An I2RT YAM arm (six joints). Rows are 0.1 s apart.
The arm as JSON. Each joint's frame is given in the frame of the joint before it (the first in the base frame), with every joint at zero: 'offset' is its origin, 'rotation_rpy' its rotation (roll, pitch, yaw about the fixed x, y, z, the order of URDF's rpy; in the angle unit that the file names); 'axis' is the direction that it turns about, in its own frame. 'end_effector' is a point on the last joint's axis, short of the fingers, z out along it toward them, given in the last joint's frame.
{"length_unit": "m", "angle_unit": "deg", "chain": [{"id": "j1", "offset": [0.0, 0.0, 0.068], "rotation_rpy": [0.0, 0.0, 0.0], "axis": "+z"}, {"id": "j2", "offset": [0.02, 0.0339, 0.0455], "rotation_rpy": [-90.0, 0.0, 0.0], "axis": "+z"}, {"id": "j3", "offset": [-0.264, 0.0, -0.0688], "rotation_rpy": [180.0, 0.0, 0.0], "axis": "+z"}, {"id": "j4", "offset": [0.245, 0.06, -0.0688], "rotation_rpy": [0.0, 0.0, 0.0], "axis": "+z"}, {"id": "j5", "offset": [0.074, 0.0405, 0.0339], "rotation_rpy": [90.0, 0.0, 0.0], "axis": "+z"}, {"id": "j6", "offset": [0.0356, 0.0, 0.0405], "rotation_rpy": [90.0, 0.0, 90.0], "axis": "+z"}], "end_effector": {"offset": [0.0, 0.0, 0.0], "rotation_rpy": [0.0, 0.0, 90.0]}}
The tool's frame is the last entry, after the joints.
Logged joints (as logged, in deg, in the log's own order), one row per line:
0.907, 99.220, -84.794, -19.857, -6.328, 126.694
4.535, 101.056, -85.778, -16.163, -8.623, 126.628
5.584, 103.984, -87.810, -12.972, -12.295, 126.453
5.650, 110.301, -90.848, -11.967, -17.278, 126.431
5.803, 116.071, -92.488, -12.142, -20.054, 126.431
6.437, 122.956, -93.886, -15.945, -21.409, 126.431
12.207, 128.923, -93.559, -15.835, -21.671, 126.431
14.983, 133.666, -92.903, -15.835, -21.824, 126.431
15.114, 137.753, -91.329, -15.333, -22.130, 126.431
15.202, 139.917, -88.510, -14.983, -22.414, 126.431
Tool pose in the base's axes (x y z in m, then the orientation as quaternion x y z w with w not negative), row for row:
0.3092, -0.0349, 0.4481, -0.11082, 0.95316, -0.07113, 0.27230
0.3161, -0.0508, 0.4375, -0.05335, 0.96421, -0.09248, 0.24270
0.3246, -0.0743, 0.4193, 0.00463, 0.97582, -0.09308, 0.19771
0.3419, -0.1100, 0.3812, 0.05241, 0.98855, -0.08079, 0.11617
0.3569, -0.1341, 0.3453, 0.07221, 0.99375, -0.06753, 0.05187
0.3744, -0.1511, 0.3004, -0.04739, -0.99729, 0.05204, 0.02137
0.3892, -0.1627, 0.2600, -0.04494, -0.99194, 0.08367, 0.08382
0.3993, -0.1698, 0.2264, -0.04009, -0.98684, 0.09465, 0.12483
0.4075, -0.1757, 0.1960, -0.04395, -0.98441, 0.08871, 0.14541
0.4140, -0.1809, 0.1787, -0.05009, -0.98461, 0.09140, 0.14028
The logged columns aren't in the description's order. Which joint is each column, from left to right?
Columns, left to right: j5, j2, j4, j6, j1, j3.
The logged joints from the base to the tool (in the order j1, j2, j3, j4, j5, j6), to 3 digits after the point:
-6.328, 99.220, 126.694, -84.794, 0.907, -19.857
-8.623, 101.056, 126.628, -85.778, 4.535, -16.163
-12.295, 103.984, 126.453, -87.810, 5.584, -12.972
-17.278, 110.301, 126.431, -90.848, 5.650, -11.967
-20.054, 116.071, 126.431, -92.488, 5.803, -12.142
-21.409, 122.956, 126.431, -93.886, 6.437, -15.945
-21.671, 128.923, 126.431, -93.559, 12.207, -15.835
-21.824, 133.666, 126.431, -92.903, 14.983, -15.835
-22.130, 137.753, 126.431, -91.329, 15.114, -15.333
-22.414, 139.917, 126.431, -88.510, 15.202, -14.983

